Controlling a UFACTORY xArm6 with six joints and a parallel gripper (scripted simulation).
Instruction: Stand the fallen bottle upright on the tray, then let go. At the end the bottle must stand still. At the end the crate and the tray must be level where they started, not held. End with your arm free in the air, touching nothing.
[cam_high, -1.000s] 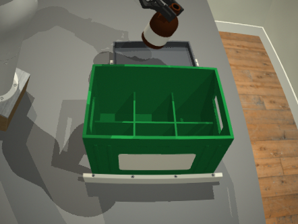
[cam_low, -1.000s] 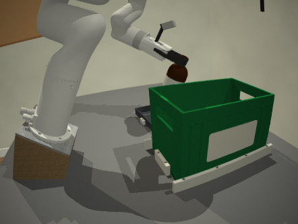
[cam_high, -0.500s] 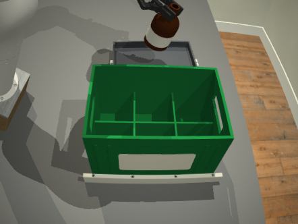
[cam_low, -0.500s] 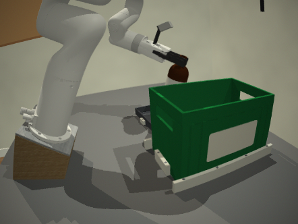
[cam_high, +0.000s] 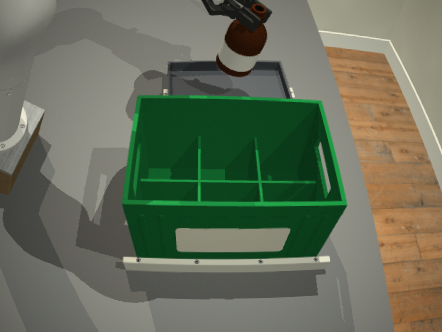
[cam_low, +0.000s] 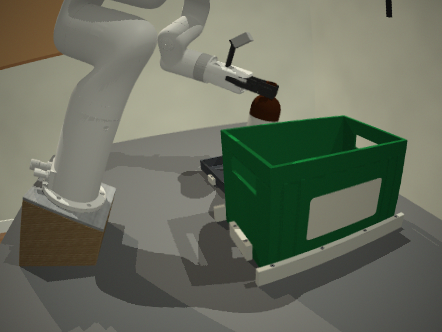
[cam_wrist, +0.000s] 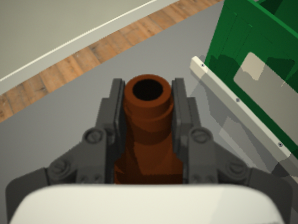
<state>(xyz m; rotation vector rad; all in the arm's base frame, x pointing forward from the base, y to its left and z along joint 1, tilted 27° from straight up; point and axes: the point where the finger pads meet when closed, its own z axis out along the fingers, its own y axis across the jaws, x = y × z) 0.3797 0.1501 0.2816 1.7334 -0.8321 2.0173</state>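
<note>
Now: hand 1 cm past the brown bottle, 1 cm to the right of it and 6 cm above it. Also, from my hand: green crate 8 cm behind, 27 cm to the right, 12 cm below; dark grey tray 3 cm behind, 1 cm to the left, 20 cm below.
</note>
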